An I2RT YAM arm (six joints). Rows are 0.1 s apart.
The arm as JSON. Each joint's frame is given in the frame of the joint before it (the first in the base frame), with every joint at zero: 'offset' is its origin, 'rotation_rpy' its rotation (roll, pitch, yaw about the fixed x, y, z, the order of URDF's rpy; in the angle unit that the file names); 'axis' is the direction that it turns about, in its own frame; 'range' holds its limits. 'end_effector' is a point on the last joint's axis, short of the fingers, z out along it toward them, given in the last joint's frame.
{
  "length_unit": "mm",
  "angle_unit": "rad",
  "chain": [
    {
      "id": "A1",
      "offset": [
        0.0,
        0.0,
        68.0
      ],
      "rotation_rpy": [
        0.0,
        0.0,
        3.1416
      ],
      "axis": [
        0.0,
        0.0,
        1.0
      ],
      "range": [
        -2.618,
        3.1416
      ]
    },
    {
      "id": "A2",
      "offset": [
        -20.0,
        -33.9,
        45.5
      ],
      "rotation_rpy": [
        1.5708,
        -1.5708,
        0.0
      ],
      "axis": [
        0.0,
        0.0,
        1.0
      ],
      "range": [
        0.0,
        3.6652
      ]
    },
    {
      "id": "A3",
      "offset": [
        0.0,
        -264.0,
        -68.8
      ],
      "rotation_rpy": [
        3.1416,
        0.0,
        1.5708
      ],
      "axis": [
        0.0,
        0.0,
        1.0
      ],
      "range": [
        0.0,
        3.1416
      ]
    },
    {
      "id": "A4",
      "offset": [
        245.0,
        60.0,
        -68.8
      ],
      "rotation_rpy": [
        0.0,
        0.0,
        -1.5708
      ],
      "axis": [
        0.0,
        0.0,
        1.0
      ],
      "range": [
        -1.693,
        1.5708
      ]
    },
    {
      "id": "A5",
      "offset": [
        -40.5,
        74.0,
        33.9
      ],
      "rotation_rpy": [
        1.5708,
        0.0,
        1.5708
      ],
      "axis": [
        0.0,
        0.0,
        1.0
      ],
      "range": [
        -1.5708,
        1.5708
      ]
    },
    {
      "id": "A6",
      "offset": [
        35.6,
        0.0,
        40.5
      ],
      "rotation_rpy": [
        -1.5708,
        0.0,
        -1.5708
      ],
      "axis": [
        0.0,
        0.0,
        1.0
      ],
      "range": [
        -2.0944,
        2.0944
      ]
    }
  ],
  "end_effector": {
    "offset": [
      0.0,
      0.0,
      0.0
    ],
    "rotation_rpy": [
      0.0,
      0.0,
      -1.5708
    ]
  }
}
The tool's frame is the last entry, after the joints.
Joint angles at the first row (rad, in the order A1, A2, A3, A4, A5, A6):
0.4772 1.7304 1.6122 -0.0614 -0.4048 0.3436
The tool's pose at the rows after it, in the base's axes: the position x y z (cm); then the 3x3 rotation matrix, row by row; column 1 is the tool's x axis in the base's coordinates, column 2 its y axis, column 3 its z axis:
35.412, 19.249, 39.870; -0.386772, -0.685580, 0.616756; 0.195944, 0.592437, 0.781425; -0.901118, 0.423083, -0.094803
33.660, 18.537, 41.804; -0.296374, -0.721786, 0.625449; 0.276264, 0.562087, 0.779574; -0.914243, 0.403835, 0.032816
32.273, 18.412, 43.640; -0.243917, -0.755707, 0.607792; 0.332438, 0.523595, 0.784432; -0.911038, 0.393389, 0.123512
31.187, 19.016, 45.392; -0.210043, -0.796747, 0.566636; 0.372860, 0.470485, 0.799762; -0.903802, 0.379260, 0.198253
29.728, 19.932, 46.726; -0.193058, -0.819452, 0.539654; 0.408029, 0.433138, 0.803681; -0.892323, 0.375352, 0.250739
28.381, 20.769, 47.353; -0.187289, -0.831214, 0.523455; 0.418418, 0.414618, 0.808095; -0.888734, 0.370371, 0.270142
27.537, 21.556, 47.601; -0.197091, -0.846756, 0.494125; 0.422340, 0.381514, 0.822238; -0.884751, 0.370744, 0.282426
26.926, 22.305, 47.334; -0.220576, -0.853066, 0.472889; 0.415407, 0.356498, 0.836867; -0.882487, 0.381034, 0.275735
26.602, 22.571, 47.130; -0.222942, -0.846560, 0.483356; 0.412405, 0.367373, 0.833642; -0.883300, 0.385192, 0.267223
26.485, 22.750, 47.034; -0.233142, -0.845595, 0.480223; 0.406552, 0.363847, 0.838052; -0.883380, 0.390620, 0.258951
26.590, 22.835, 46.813; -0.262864, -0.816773, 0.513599; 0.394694, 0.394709, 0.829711; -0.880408, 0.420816, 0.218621
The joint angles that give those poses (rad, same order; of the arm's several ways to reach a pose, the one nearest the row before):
0.4602 1.6739 1.5679 0.0010 -0.4403 0.3941
0.4648 1.6017 1.5080 0.1297 -0.4296 0.4310
0.4785 1.5617 1.4987 0.1992 -0.4295 0.4647
0.5061 1.5509 1.5233 0.2484 -0.4387 0.4924
0.5506 1.5340 1.5371 0.2744 -0.4143 0.5123
0.5936 1.5156 1.5371 0.2746 -0.3867 0.5093
0.6258 1.5110 1.5370 0.2838 -0.3866 0.5169
0.6534 1.5079 1.5264 0.2838 -0.3866 0.5246
0.6673 1.5018 1.5172 0.2746 -0.3636 0.5170
0.6734 1.5018 1.5171 0.2654 -0.3636 0.5185
0.6765 1.5033 1.5293 0.2074 -0.3315 0.5231

